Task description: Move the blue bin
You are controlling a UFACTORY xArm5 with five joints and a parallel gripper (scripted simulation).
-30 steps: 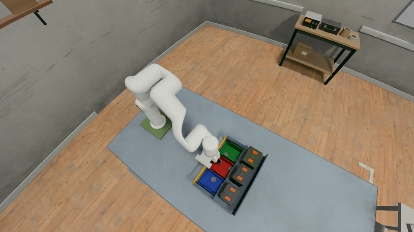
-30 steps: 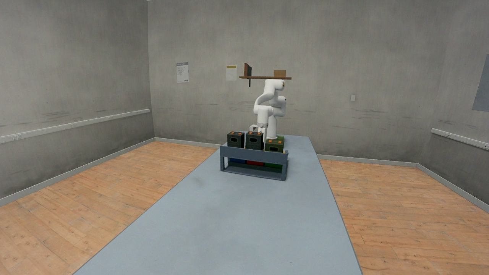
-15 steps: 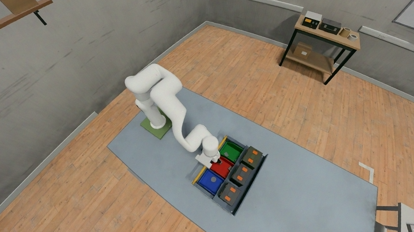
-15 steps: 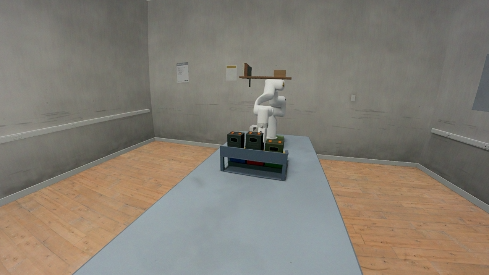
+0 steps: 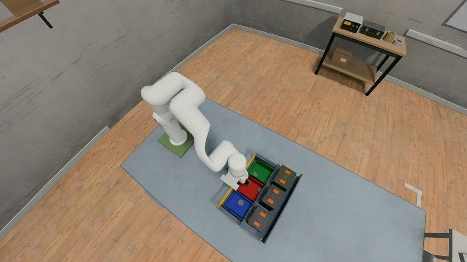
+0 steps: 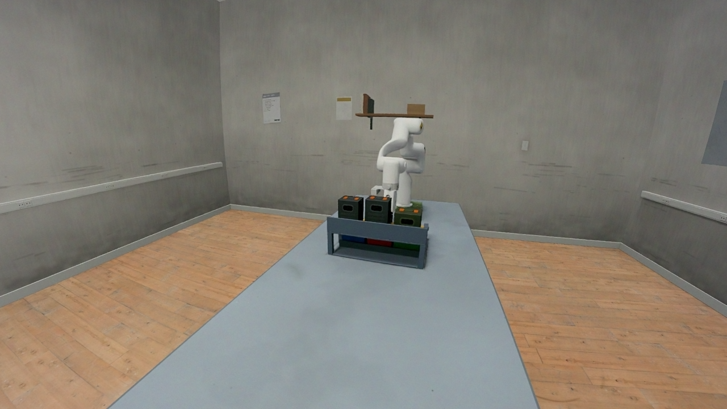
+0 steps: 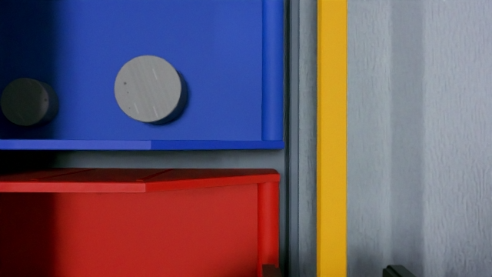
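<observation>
My gripper is now 20 mm above the yellow bar. The rest, counted from my hand: red bin 100 mm ahead, 30 mm below; grey shelf 130 mm ahead, 10 mm below; grey disc 90 mm to the right, 80 mm ahead, 60 mm below.
</observation>
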